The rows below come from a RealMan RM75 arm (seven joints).
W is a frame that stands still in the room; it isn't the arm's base.
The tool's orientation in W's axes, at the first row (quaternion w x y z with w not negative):
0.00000, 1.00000, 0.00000, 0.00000
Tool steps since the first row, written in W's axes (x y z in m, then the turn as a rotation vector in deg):
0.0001, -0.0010, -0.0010, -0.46, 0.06, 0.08
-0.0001, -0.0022, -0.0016, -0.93, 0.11, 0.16
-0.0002, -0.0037, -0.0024, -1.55, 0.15, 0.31
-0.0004, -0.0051, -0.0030, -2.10, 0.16, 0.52
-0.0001, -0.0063, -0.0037, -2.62, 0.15, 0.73
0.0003, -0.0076, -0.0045, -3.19, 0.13, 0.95
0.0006, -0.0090, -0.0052, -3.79, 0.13, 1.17
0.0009, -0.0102, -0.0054, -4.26, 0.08, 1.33
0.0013, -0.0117, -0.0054, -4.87, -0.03, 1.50
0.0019, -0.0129, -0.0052, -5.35, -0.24, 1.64
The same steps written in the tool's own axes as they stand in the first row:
0.0001, 0.0010, 0.0010, -0.46, -0.06, -0.08
-0.0001, 0.0022, 0.0016, -0.93, -0.11, -0.16
-0.0002, 0.0037, 0.0024, -1.55, -0.15, -0.31
-0.0004, 0.0051, 0.0030, -2.10, -0.16, -0.52
-0.0001, 0.0063, 0.0037, -2.62, -0.15, -0.73
0.0003, 0.0076, 0.0045, -3.19, -0.13, -0.95
0.0006, 0.0090, 0.0052, -3.79, -0.13, -1.17
0.0009, 0.0102, 0.0054, -4.26, -0.08, -1.33
0.0013, 0.0117, 0.0054, -4.87, 0.03, -1.50
0.0019, 0.0129, 0.0052, -5.35, 0.24, -1.64

